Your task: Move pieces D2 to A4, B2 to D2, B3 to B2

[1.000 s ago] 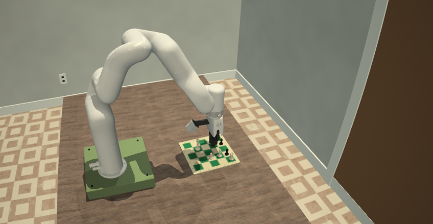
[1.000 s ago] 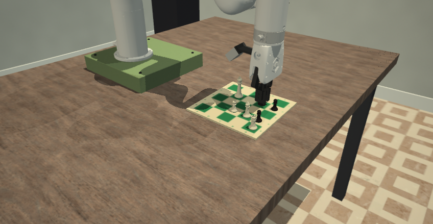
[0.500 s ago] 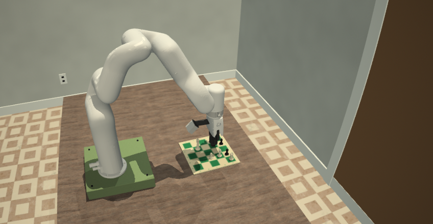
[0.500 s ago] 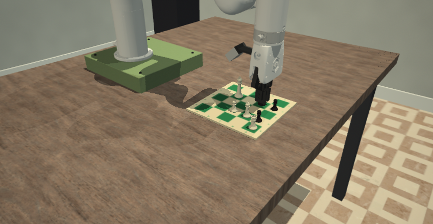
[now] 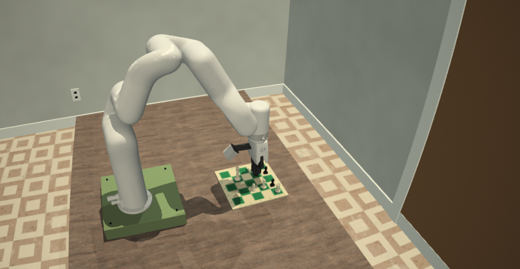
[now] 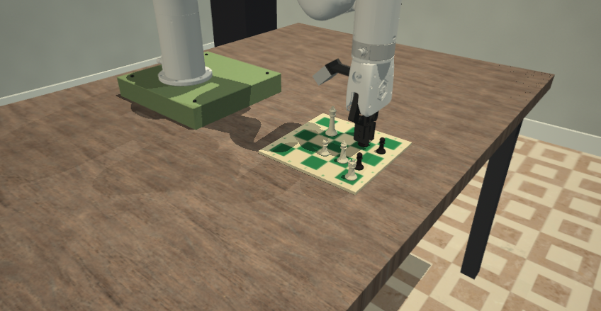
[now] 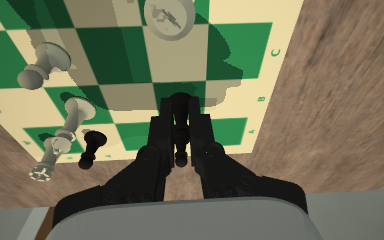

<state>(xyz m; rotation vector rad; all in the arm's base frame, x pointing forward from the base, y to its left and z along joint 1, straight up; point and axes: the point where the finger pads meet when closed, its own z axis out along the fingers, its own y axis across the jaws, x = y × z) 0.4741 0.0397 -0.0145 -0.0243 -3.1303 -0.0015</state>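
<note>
Right now the black bishop is 10 mm below my hand. The rest, counted from my hand: chessboard (40 mm to the right, 40 mm behind, 30 mm below); white pawn (80 mm to the right, 40 mm behind, 20 mm below); white king (80 mm behind).
</note>
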